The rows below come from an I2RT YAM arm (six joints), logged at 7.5 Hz.
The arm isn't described. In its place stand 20 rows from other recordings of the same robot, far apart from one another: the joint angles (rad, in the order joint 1, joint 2, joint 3, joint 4, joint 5, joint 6), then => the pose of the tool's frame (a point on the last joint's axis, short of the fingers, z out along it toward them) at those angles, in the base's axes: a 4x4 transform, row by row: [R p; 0 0 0 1], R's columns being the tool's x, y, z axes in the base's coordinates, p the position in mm.
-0.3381 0.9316 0.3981 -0.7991 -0.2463 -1.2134 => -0.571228 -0.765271 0.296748 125.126; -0.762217 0.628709 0.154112 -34.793; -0.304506 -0.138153 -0.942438 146.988; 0 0 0 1
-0.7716 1.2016 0.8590 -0.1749 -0.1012 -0.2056 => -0.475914 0.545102 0.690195 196.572; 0.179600 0.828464 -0.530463 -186.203; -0.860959 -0.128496 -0.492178 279.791; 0 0 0 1
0.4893 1.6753 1.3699 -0.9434 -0.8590 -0.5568 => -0.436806 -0.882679 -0.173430 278.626; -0.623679 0.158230 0.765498 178.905; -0.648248 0.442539 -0.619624 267.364; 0 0 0 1
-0.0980 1.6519 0.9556 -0.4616 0.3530 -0.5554 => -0.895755 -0.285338 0.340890 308.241; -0.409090 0.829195 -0.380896 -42.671; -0.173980 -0.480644 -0.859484 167.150; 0 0 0 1
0.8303 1.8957 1.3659 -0.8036 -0.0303 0.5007 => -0.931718 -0.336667 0.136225 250.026; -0.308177 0.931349 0.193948 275.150; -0.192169 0.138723 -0.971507 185.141; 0 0 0 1
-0.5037 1.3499 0.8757 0.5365 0.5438 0.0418 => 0.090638 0.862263 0.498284 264.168; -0.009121 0.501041 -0.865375 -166.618; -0.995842 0.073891 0.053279 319.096; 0 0 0 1
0.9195 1.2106 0.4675 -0.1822 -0.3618 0.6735 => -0.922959 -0.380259 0.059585 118.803; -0.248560 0.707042 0.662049 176.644; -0.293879 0.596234 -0.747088 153.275; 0 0 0 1
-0.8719 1.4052 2.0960 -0.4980 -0.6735 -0.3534 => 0.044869 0.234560 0.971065 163.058; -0.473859 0.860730 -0.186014 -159.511; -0.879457 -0.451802 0.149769 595.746; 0 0 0 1
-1.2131 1.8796 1.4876 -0.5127 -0.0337 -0.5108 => -0.694247 0.675740 0.247783 147.222; 0.461866 0.682310 -0.566685 -390.452; -0.551997 -0.278977 -0.785793 240.708; 0 0 0 1
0.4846 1.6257 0.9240 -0.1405 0.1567 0.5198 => -0.755892 0.008358 0.654643 297.264; 0.156505 0.973235 0.168285 150.223; -0.635715 0.229660 -0.736968 183.329; 0 0 0 1
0.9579 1.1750 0.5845 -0.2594 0.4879 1.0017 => -0.691587 0.070575 0.718837 142.927; 0.310114 0.927831 0.207264 174.231; -0.652332 0.366263 -0.663562 191.309; 0 0 0 1
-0.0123 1.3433 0.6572 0.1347 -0.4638 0.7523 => -0.635308 0.087792 0.767252 278.358; 0.618994 0.651958 0.437946 12.503; -0.461768 0.753155 -0.468537 206.463; 0 0 0 1
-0.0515 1.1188 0.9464 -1.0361 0.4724 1.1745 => -0.169607 0.941333 0.291764 192.727; 0.831297 0.295663 -0.470668 -26.154; -0.529319 0.162714 -0.832674 269.232; 0 0 0 1
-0.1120 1.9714 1.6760 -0.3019 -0.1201 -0.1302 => -0.555783 -0.060153 0.829149 462.781; -0.067201 0.997366 0.027312 -47.757; -0.828607 -0.040540 -0.558361 281.180; 0 0 0 1
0.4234 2.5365 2.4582 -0.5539 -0.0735 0.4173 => -0.680470 -0.205618 0.703336 522.612; 0.136690 0.907360 0.397509 238.386; -0.719914 0.366632 -0.589326 239.619; 0 0 0 1
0.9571 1.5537 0.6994 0.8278 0.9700 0.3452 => -0.010051 0.017145 0.999802 205.832; 0.317893 0.948037 -0.013062 241.203; -0.948073 0.317699 -0.014979 229.617; 0 0 0 1
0.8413 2.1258 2.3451 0.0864 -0.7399 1.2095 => -0.844994 -0.533742 -0.033225 302.579; 0.091379 -0.205324 0.974419 374.464; -0.526910 0.820342 0.222270 479.919; 0 0 0 1
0.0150 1.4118 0.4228 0.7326 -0.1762 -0.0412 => -0.245765 -0.194595 0.949596 268.323; -0.044242 0.980873 0.189554 10.266; -0.968319 0.004574 -0.249673 174.797; 0 0 0 1
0.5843 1.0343 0.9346 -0.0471 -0.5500 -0.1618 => 0.024822 -0.909429 0.415119 188.287; -0.148238 0.407308 0.901180 146.830; -0.988640 -0.083906 -0.124702 360.463; 0 0 0 1
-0.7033 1.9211 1.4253 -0.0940 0.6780 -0.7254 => -0.915350 0.392924 0.088005 320.528; 0.098713 0.430867 -0.897000 -301.067; -0.390372 -0.812382 -0.433181 241.109; 0 0 0 1
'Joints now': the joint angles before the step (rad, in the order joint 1, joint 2, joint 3, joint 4, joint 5, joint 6). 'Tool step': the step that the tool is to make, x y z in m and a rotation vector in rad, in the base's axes. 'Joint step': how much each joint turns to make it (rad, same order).
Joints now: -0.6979, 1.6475, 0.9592, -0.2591, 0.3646, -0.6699
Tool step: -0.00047, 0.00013, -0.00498, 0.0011, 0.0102, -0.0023
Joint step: 0.0000, 0.0093, -0.0100, 0.0113, 0.0060, -0.0016
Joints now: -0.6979, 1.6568, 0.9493, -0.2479, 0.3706, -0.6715
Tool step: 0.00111, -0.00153, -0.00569, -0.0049, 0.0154, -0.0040
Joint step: 0.0000, 0.0194, -0.0026, 0.0152, 0.0134, -0.0050
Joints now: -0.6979, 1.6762, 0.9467, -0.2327, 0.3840, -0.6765
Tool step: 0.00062, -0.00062, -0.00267, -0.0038, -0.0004, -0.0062
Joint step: 0.0004, 0.0084, -0.0032, 0.0127, 0.0059, 0.0042
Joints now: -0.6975, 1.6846, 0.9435, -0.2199, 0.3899, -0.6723
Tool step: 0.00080, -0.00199, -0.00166, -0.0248, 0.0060, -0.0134
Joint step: -0.0005, 0.0091, -0.0020, 0.0235, 0.0261, -0.0029
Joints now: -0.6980, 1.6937, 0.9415, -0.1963, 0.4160, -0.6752
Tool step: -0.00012, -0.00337, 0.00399, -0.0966, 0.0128, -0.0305
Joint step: 0.0001, -0.0067, -0.0134, 0.0717, 0.0838, -0.0288
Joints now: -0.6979, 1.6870, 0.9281, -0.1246, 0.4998, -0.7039
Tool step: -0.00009, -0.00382, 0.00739, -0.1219, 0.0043, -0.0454
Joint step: 0.0003, -0.0118, -0.0159, 0.0980, 0.1020, -0.0358
